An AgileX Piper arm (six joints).
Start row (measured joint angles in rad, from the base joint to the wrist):
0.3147, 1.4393, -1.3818, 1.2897, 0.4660, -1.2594
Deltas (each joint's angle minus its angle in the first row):
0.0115, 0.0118, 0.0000, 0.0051, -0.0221, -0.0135
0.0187, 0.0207, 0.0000, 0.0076, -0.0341, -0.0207
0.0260, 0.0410, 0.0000, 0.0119, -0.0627, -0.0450
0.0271, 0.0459, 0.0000, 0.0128, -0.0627, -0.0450
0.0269, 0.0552, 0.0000, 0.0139, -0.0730, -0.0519
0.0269, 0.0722, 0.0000, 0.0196, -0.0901, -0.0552
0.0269, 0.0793, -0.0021, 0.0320, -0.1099, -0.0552
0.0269, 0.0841, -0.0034, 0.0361, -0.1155, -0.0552
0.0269, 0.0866, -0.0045, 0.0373, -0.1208, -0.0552
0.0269, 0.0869, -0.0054, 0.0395, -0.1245, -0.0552
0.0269, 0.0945, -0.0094, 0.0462, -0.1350, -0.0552
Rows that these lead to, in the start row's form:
0.3262, 1.4511, -1.3818, 1.2948, 0.4439, -1.2729
0.3334, 1.4600, -1.3818, 1.2973, 0.4319, -1.2801
0.3407, 1.4803, -1.3818, 1.3016, 0.4033, -1.3044
0.3418, 1.4852, -1.3818, 1.3025, 0.4033, -1.3044
0.3416, 1.4945, -1.3818, 1.3036, 0.3930, -1.3113
0.3416, 1.5115, -1.3818, 1.3093, 0.3759, -1.3146
0.3416, 1.5186, -1.3839, 1.3217, 0.3561, -1.3146
0.3416, 1.5234, -1.3852, 1.3258, 0.3505, -1.3146
0.3416, 1.5259, -1.3863, 1.3270, 0.3452, -1.3146
0.3416, 1.5262, -1.3872, 1.3292, 0.3415, -1.3146
0.3416, 1.5338, -1.3912, 1.3359, 0.3310, -1.3146

